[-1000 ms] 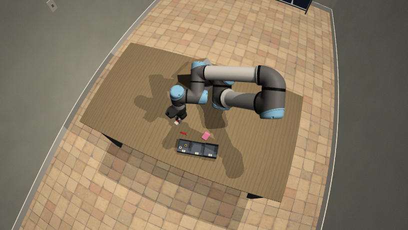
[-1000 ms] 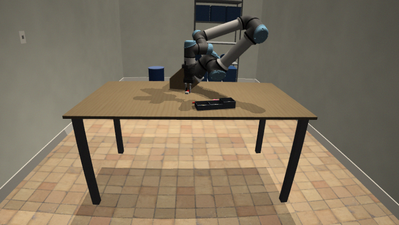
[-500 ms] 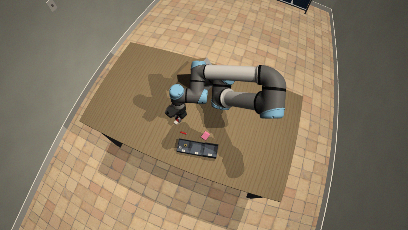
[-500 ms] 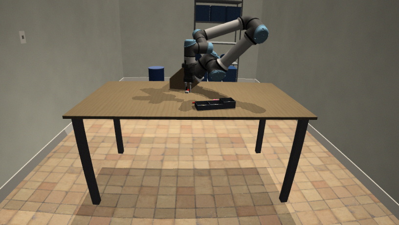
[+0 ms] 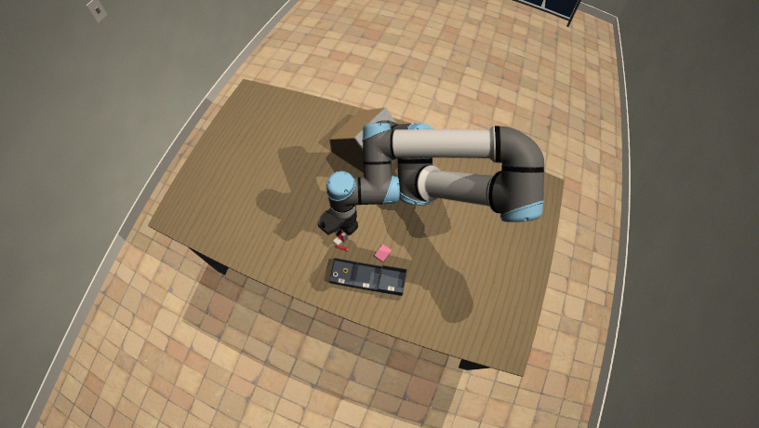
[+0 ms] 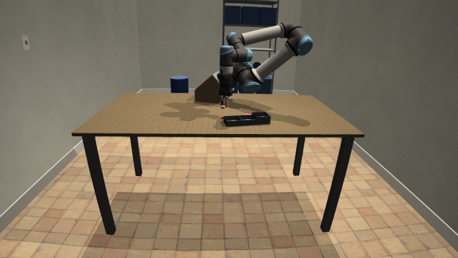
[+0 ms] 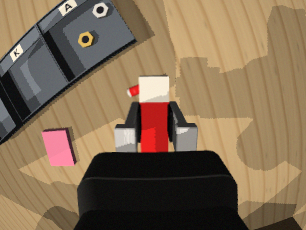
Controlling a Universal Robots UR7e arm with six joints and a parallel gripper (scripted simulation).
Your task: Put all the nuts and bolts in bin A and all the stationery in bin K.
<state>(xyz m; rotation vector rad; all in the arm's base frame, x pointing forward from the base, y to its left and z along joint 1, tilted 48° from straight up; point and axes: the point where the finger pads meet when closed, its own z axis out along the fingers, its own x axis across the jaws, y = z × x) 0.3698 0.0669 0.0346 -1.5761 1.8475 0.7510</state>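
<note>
Now: the three joined bins 14 cm to the left of my hand, 6 cm below it and 6 cm ahead of it. From my hand the other things lie so: brass nut: 8 cm ahead, 7 cm below, 6 cm to the left; white eraser: 1 cm below, 1 cm ahead; red cylinder: 8 cm below, 2 cm ahead, 1 cm to the left.
</note>
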